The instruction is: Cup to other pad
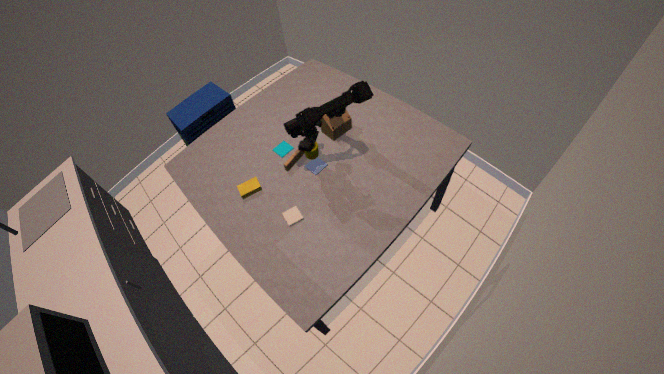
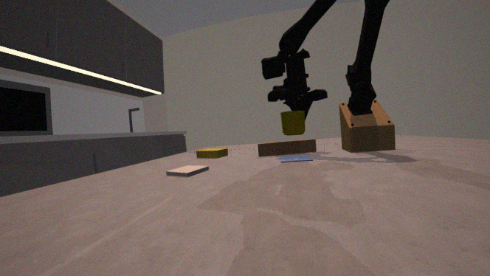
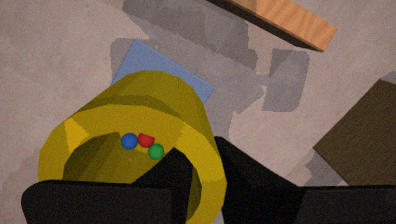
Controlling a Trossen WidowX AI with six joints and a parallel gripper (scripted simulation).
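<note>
Now: gripper tip 190 mm to the left of the teal pad, 110 mm above it and 70 mm short of it. The rest, counted from my gripper tip: blue pad 110 mm below, 30 mm to the left, 30 mm ahead; wooden bar 90 mm below, 80 mm to the right, 50 mm ahead; yellow cup 20 mm ahead, 10 mm to the left.
</note>
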